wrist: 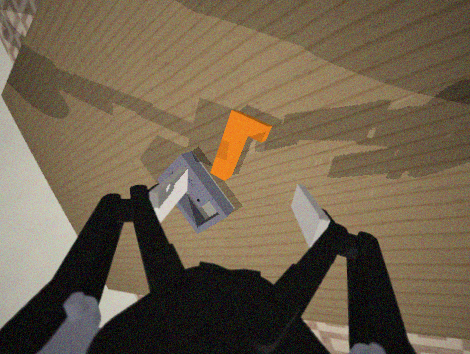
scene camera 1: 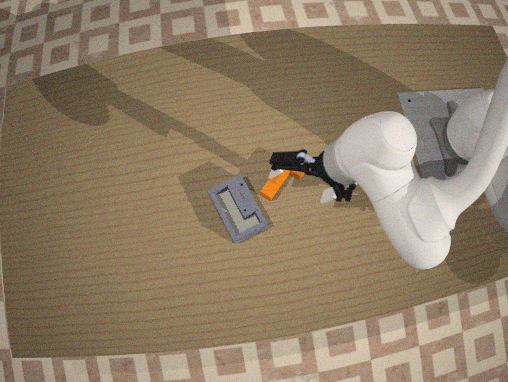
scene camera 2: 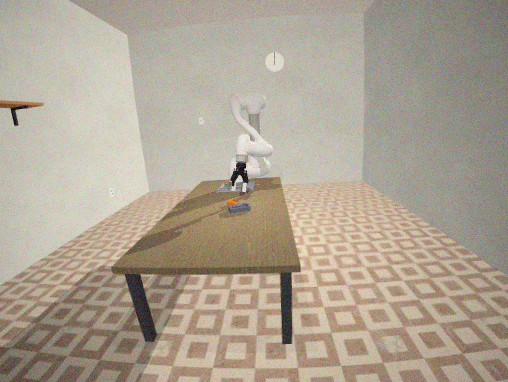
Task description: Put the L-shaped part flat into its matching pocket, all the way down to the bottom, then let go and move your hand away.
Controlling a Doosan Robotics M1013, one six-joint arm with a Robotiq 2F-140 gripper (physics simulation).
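Where they show: gripper, fingertip midpoint: (wrist: 240, 187) (scene camera 1: 298, 185) (scene camera 2: 238, 191); arm's base at its link origin: (scene camera 1: 461, 143) (scene camera 2: 238, 186).
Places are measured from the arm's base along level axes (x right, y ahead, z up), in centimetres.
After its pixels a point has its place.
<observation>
The orange L-shaped part (scene camera 1: 272, 186) {x -3.5, y 58.6, z 2.6 cm} (scene camera 2: 231, 202) {x -0.4, y 57.2, z 2.4 cm} (wrist: 230, 150) {x -1.8, y 56.4, z 2.6 cm} lies on the table beside the grey-blue pocket block, outside the pocket. The block (scene camera 1: 242, 193) {x -4.0, y 66.1, z 3.2 cm} (scene camera 2: 240, 208) {x -8.3, y 72.0, z 2.6 cm} (wrist: 201, 176) {x -4.2, y 64.1, z 2.2 cm} rests on the table with its L-shaped pocket facing up and empty. My gripper (scene camera 1: 301, 184) {x -6.2, y 53.6, z 9.5 cm} (scene camera 2: 239, 188) {x -6.2, y 53.6, z 9.5 cm} (wrist: 240, 187) {x -6.2, y 53.6, z 9.5 cm} is open and empty, with its fingers wide apart above the table. It is on the robot-base side of the block. In the wrist view the left finger hides part of the block; in scene camera 1 the gripper partly covers the part.
The robot arm (scene camera 1: 380, 150) {x -14.2, y 45.9, z 48.8 cm} reaches in from its grey base plate (scene camera 1: 425, 112) {x 11.3, y 9.2, z 0.0 cm} at one end of the wooden table (scene camera 1: 125, 280) {x -20.0, y 99.2, z -0.4 cm} (scene camera 2: 200, 250) {x 7.9, y 122.7, z -0.4 cm}. Arm shadows cross the table. The tiled floor (scene camera 2: 360, 300) surrounds it.
</observation>
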